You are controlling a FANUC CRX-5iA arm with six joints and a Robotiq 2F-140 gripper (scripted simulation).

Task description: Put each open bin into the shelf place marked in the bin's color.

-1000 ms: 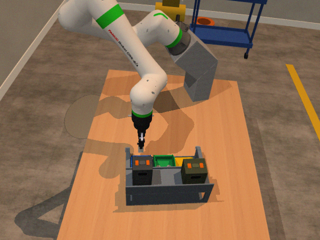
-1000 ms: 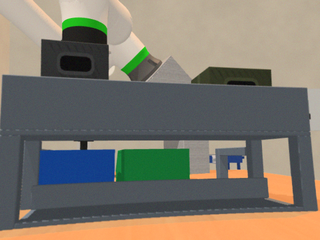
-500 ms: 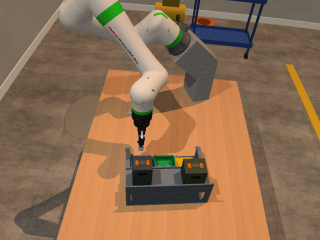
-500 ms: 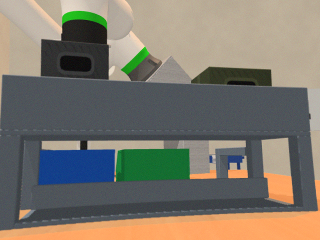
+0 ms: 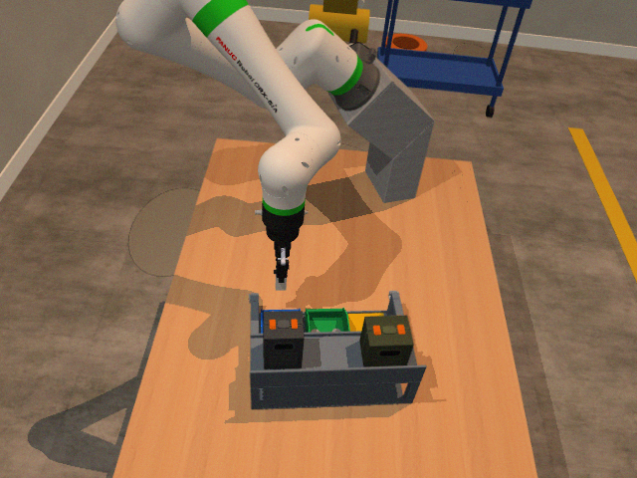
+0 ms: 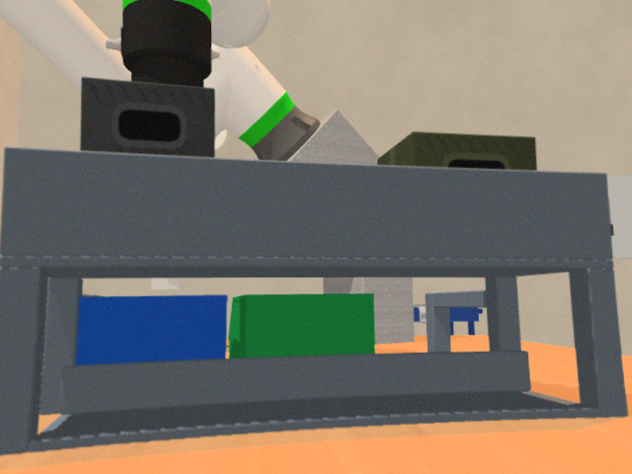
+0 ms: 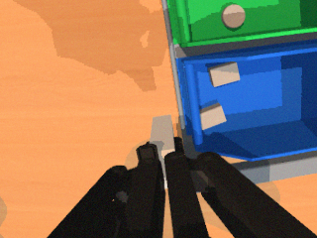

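The blue bin is 11 cm ahead of my hand, 2 cm to the left of it and 8 cm below it. Also, from my hand: black box 20 cm ahead, 3 cm to the left, 4 cm above; olive box 17 cm ahead, 26 cm to the left, 3 cm above; green bin 9 cm ahead, 13 cm to the left, 8 cm below.
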